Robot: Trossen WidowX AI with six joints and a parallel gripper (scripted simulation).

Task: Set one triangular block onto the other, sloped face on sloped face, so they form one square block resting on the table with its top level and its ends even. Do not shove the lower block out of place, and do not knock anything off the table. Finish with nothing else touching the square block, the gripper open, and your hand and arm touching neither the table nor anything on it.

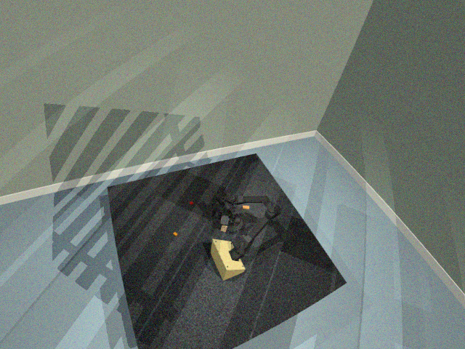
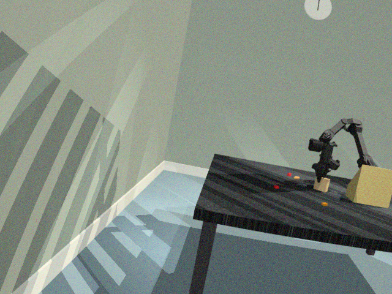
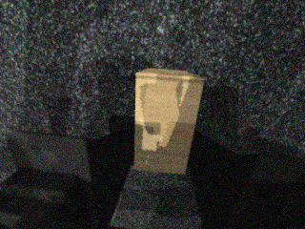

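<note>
Right now my gripper tip is 1 cm below the triangular block. Also, from my gripper tip: orange piece 2 cm ahead, 34 cm to the left, 4 cm below.
</note>
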